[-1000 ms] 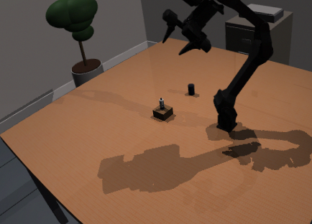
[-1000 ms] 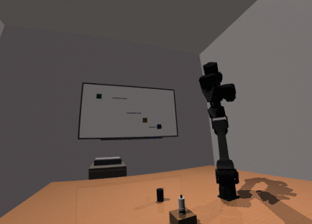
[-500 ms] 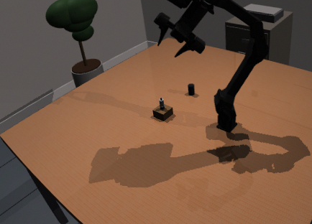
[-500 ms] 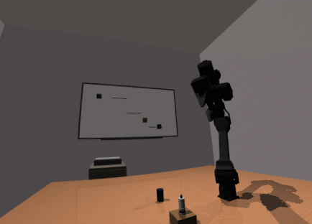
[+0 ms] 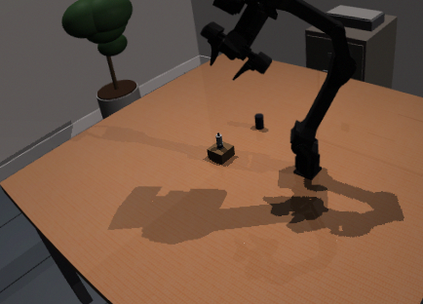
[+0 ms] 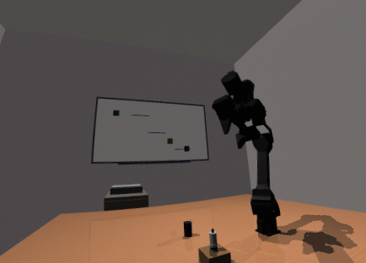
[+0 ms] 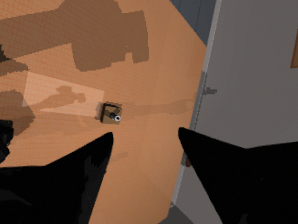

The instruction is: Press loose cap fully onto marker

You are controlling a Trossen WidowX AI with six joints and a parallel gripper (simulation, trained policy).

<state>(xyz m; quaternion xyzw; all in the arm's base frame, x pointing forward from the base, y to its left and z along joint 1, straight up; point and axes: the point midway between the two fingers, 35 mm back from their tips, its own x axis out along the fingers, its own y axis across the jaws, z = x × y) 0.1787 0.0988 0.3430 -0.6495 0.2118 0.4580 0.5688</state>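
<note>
The black cap is 7 cm ahead of my gripper tip, 23 cm to the right of it and 29 cm below it.
</note>
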